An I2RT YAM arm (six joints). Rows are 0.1 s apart.
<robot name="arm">
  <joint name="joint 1" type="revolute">
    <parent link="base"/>
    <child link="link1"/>
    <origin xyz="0 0 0.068" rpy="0 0 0"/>
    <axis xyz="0 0 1"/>
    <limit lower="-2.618" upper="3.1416"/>
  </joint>
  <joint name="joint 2" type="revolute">
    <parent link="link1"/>
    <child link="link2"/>
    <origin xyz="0.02 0.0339 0.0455" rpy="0 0 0"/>
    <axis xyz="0 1 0"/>
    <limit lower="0" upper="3.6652"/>
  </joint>
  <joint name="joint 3" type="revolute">
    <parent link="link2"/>
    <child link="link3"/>
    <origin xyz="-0.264 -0.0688 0" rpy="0 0 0"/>
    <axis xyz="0 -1 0"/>
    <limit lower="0" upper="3.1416"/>
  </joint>
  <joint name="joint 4" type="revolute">
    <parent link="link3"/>
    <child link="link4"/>
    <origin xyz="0.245 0.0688 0.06" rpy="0 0 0"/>
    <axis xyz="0 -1 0"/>
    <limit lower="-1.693" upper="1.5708"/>
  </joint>
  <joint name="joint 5" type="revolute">
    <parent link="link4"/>
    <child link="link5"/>
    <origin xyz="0.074 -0.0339 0.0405" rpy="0 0 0"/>
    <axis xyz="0 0 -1"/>
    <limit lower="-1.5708" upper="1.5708"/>
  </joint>
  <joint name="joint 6" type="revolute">
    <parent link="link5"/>
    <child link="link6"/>
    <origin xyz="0.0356 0 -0.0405" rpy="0 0 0"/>
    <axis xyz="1 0 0"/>
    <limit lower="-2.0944" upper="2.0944"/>
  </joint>
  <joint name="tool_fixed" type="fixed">
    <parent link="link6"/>
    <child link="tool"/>
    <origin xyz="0 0 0" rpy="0 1.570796 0"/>
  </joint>
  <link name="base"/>
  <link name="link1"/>
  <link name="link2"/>
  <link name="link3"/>
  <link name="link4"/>
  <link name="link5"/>
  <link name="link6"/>
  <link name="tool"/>
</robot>
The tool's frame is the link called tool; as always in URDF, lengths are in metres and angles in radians.
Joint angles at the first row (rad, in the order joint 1, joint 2, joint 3, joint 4, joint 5, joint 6):
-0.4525, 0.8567, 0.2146, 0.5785, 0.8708, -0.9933
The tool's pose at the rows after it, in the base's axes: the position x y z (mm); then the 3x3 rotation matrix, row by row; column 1 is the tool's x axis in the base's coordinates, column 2 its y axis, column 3 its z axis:
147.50 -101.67 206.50; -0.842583 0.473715 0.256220; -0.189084 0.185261 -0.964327; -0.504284 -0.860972 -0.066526
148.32 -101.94 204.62; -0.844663 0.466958 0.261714; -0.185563 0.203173 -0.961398; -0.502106 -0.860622 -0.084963
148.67 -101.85 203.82; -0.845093 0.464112 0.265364; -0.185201 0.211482 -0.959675; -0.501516 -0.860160 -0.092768
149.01 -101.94 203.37; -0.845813 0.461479 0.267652; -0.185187 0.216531 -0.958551; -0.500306 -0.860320 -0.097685
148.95 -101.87 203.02; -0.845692 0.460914 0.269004; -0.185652 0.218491 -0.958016; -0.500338 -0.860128 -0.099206
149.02 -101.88 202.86; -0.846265 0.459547 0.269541; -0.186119 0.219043 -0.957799; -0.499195 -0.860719 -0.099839
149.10 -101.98 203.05; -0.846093 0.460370 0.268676; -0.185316 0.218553 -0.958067; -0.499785 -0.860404 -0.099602
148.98 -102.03 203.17; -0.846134 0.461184 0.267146; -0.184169 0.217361 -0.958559; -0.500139 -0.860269 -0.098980
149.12 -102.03 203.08; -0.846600 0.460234 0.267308; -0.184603 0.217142 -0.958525; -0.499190 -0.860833 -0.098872
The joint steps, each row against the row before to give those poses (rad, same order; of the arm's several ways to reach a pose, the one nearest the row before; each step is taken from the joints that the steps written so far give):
-0.0004, 0.0014, 0.0092, -0.0458, -0.0152, 0.0292
-0.0004, 0.0049, 0.0046, -0.0268, -0.0080, 0.0182
0.0008, 0.0014, 0.0016, -0.0116, -0.0040, 0.0079
0.0000, 0.0020, 0.0016, -0.0064, -0.0030, 0.0038
-0.0001, -0.0003, -0.0007, -0.0017, -0.0016, 0.0015
0.0001, 0.0008, -0.0002, 0.0000, -0.0006, -0.0007
-0.0002, 0.0005, 0.0009, 0.0000, 0.0007, 0.0005
-0.0004, -0.0006, 0.0000, 0.0001, 0.0013, 0.0000
0.0004, 0.0013, -0.0001, 0.0015, 0.0002, -0.0012

